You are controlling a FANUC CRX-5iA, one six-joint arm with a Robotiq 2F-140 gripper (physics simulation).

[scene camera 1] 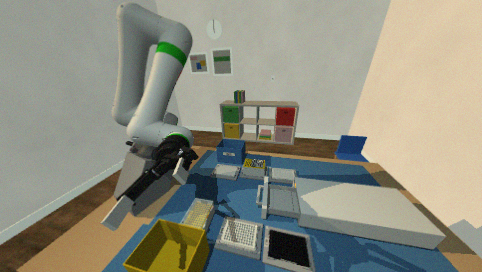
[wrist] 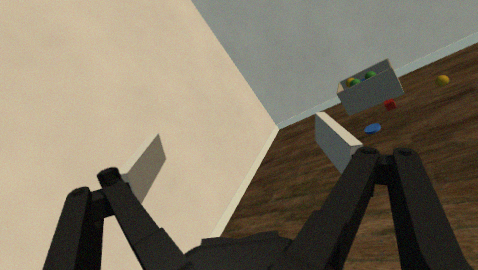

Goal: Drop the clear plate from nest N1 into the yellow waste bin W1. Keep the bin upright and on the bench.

Note:
I see my gripper, a white instrument, a black plate and a white plate.
My gripper shows as well in the wrist view.

